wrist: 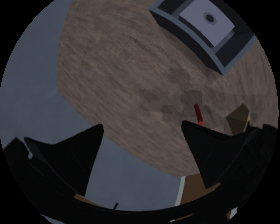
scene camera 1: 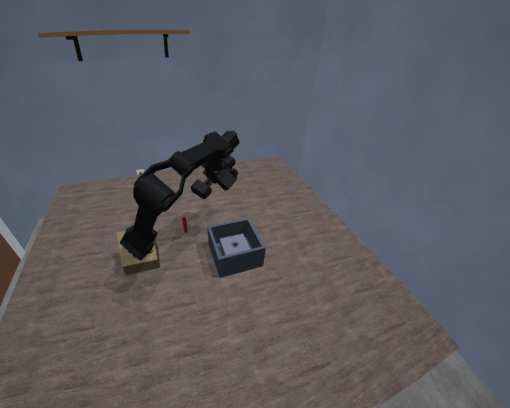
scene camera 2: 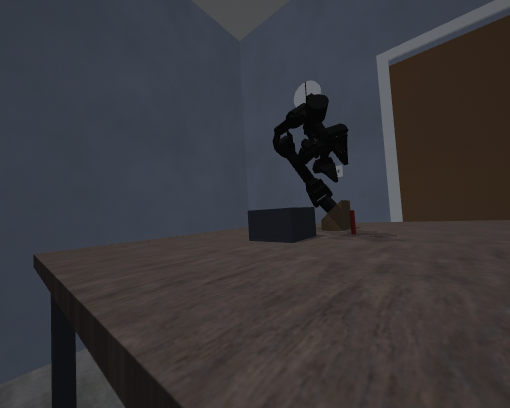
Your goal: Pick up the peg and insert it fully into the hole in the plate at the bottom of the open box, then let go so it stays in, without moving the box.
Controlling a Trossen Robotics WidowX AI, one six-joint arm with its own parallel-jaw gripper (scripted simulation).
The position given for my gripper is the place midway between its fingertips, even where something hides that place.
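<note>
What you'd see here is my gripper (scene camera 2: 341,173), and the wrist view and scene camera 1 show it as well: that's my gripper (wrist: 143,126), (scene camera 1: 214,186).
</note>
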